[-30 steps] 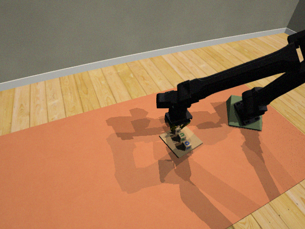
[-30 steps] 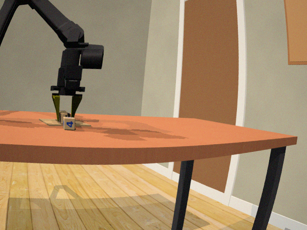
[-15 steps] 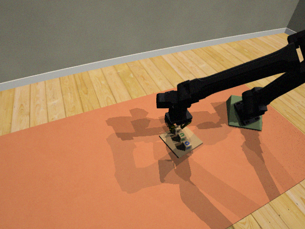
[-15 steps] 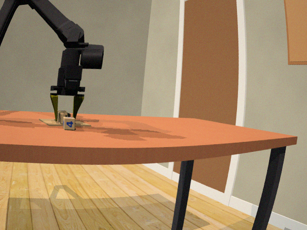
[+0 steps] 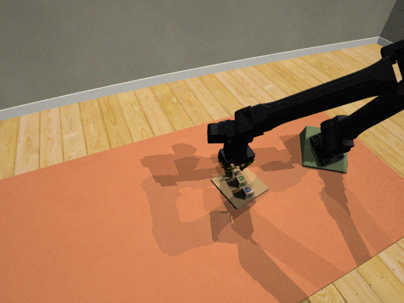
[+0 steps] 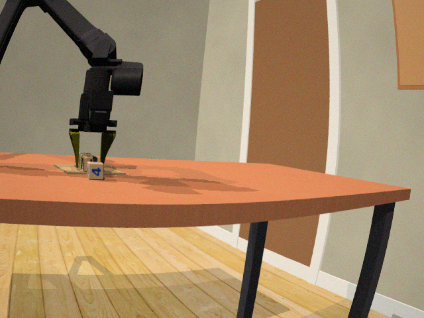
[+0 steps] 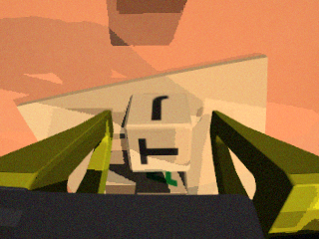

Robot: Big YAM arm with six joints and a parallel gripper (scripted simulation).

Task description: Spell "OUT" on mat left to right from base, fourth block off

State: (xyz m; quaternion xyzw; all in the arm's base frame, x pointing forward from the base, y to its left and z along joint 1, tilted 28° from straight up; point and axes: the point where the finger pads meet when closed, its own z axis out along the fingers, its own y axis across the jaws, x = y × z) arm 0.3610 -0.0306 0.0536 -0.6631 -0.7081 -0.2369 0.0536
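My hand is 5 cm to the right of the tan mat and 2 cm above it. Round my hand: O block 10 cm to the left, 1 cm behind; then wooden block 8 cm to the right, 1 cm ahead.
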